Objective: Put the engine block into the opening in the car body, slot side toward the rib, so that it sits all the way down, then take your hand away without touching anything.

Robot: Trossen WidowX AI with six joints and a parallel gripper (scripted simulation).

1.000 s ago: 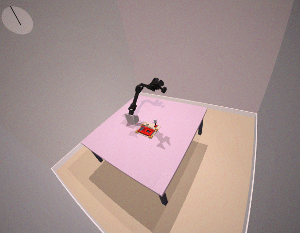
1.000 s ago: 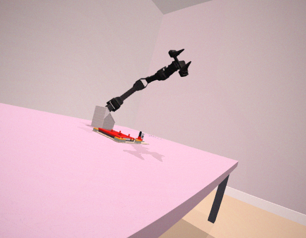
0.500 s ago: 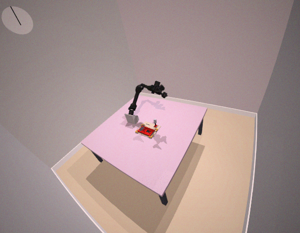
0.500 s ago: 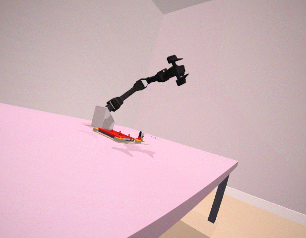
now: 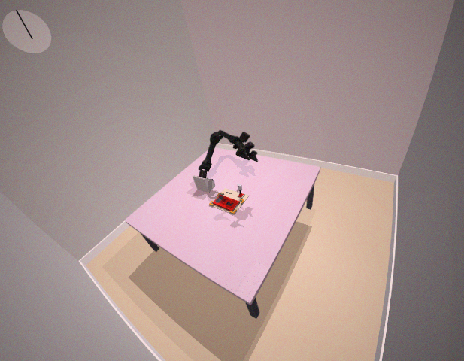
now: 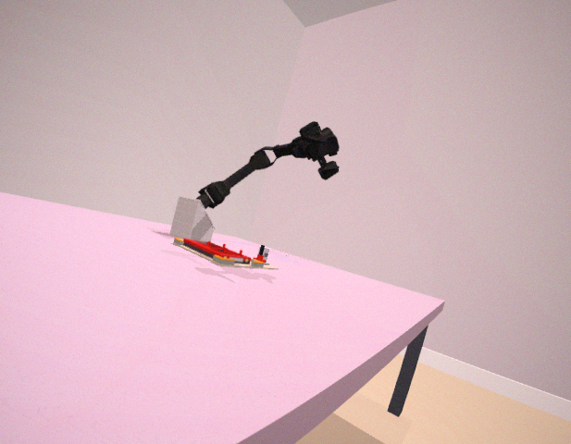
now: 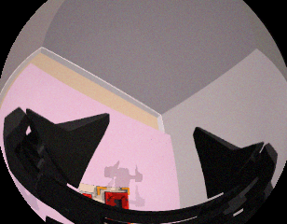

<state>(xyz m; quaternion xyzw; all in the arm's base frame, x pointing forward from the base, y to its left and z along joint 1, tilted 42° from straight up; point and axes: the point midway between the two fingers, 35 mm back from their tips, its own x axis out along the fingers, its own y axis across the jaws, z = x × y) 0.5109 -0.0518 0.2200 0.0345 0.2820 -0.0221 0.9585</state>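
My gripper tip is now 35 cm above the engine block, 21 cm past it and 4 cm to the right of it.
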